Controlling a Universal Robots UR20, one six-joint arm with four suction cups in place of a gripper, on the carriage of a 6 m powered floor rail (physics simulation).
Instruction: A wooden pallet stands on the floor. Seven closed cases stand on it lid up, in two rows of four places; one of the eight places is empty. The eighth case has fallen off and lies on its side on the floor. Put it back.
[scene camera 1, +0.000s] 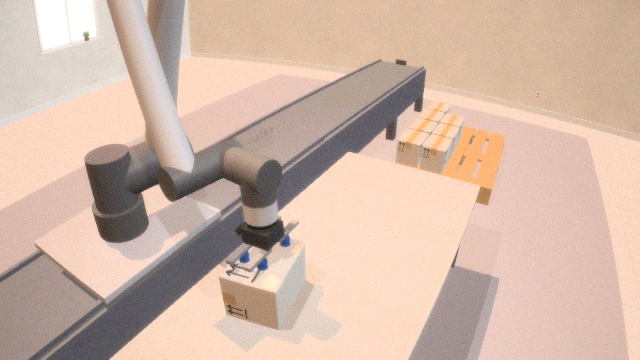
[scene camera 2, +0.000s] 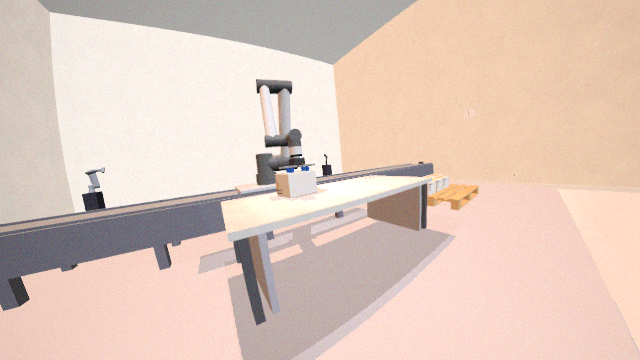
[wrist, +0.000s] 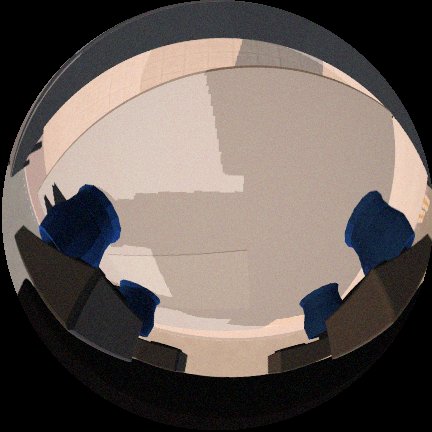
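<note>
There is a wooden pallet (scene camera 1: 490, 160), and scene camera 2 shows me the wooden pallet (scene camera 2: 458, 199) too. I also see a case (scene camera 1: 265, 297), a case (scene camera 1: 409, 146) and a case (scene camera 1: 435, 156). My suction head (wrist: 82, 226) is in view as well.
</note>
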